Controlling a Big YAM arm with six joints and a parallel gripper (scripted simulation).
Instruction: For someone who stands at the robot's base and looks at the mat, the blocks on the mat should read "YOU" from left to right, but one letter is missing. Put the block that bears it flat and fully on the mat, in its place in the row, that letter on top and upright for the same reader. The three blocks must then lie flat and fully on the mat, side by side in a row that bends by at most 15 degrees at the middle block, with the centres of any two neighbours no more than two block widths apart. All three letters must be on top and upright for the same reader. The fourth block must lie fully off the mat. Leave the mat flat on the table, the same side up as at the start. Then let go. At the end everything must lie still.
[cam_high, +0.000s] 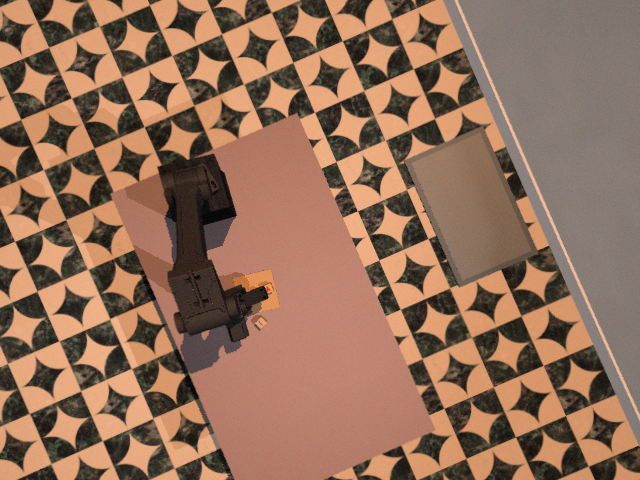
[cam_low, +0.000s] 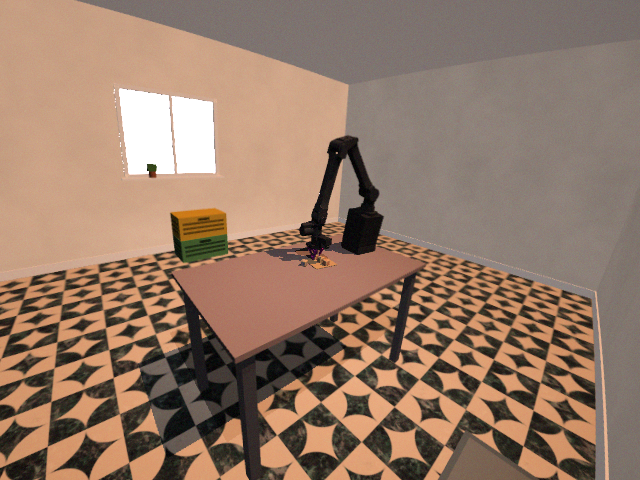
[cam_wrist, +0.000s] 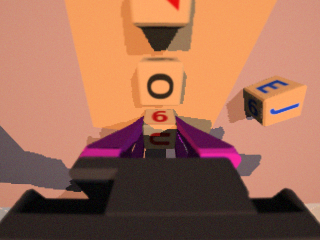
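My gripper is now 1 cm below the U block. Round my hand: O block: 1 cm ahead, 5 cm to the left; then Y block: 2 cm ahead, 9 cm to the left; then mat: 1 cm ahead, 5 cm to the left, 1 cm below.
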